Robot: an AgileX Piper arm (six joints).
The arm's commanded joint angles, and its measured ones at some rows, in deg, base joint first. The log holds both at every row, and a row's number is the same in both.
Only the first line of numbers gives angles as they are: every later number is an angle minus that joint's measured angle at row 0.
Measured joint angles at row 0:
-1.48, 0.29, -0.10, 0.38, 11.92, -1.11
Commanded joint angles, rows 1 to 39:
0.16, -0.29, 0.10, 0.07, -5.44, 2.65
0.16, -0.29, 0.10, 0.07, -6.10, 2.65
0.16, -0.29, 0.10, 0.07, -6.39, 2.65
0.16, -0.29, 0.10, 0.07, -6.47, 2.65
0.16, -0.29, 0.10, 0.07, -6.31, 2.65
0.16, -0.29, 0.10, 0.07, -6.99, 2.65
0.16, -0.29, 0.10, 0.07, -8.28, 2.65
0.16, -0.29, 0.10, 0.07, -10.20, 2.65
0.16, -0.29, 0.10, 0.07, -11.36, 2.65
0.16, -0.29, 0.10, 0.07, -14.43, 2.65
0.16, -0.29, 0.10, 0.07, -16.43, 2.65
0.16, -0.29, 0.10, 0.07, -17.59, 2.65
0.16, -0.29, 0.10, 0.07, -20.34, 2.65
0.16, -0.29, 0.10, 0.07, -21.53, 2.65
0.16, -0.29, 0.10, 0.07, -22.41, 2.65
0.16, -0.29, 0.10, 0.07, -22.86, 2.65
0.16, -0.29, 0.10, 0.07, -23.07, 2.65
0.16, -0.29, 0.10, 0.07, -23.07, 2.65
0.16, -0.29, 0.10, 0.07, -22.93, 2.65
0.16, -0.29, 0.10, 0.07, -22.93, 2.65
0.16, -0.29, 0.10, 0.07, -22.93, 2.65
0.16, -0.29, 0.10, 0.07, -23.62, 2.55
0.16, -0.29, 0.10, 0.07, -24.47, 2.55
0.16, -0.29, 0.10, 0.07, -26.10, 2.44
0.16, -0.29, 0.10, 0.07, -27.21, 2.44
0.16, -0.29, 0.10, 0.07, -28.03, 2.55
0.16, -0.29, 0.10, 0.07, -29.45, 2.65
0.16, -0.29, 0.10, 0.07, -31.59, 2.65
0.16, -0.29, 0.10, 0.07, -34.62, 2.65
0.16, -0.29, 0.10, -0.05, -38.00, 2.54
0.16, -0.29, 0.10, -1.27, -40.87, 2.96
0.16, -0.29, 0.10, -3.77, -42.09, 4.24
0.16, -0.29, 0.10, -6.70, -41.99, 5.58
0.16, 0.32, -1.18, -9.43, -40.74, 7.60
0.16, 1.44, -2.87, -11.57, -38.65, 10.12
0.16, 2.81, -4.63, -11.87, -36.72, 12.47
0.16, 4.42, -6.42, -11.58, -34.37, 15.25
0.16, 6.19, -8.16, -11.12, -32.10, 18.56
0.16, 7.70, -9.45, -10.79, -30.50, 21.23
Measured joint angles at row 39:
0.00, 2.57, -4.04, -9.44, -36.12, 11.08
